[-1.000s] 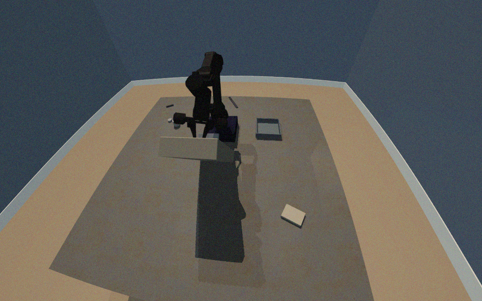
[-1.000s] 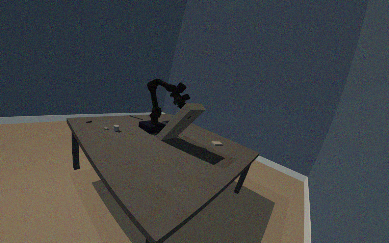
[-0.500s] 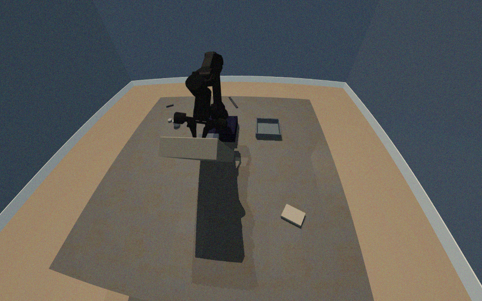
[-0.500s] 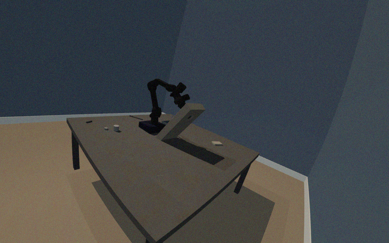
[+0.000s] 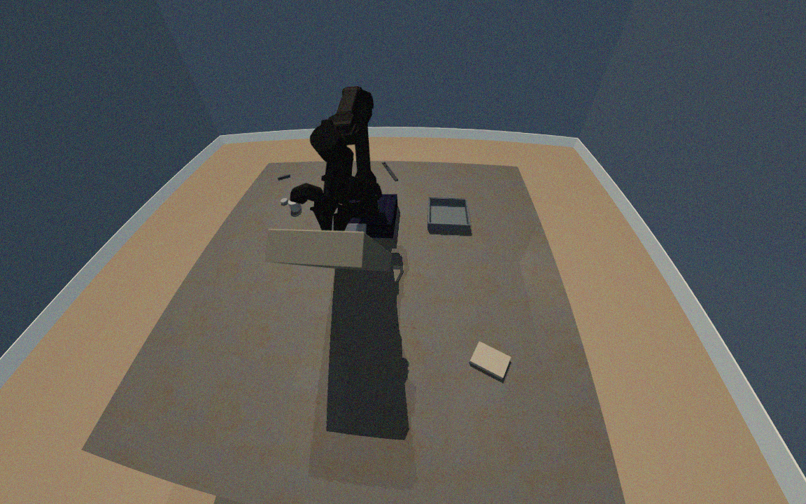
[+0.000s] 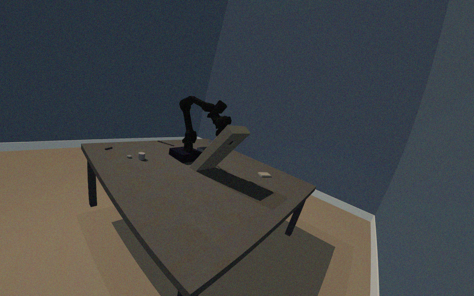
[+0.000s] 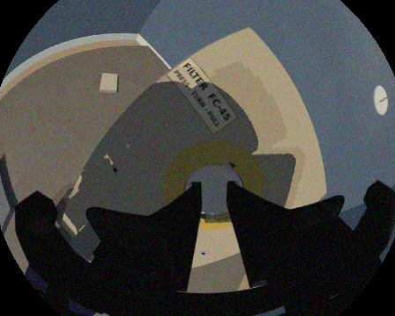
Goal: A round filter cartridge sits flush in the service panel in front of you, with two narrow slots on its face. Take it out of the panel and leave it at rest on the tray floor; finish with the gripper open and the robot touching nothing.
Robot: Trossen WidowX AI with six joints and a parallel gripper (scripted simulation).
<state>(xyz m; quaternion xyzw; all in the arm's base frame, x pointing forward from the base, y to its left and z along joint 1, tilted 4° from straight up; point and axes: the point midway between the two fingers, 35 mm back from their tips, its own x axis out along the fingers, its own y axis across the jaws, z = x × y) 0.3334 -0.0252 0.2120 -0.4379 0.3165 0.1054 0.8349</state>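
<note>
Right now my gripper tip is 1 cm short of the round filter cartridge and 1 cm above it. Round my gripper tip: blue-grey tray 37 cm behind, 32 cm to the left, 26 cm below.
</note>
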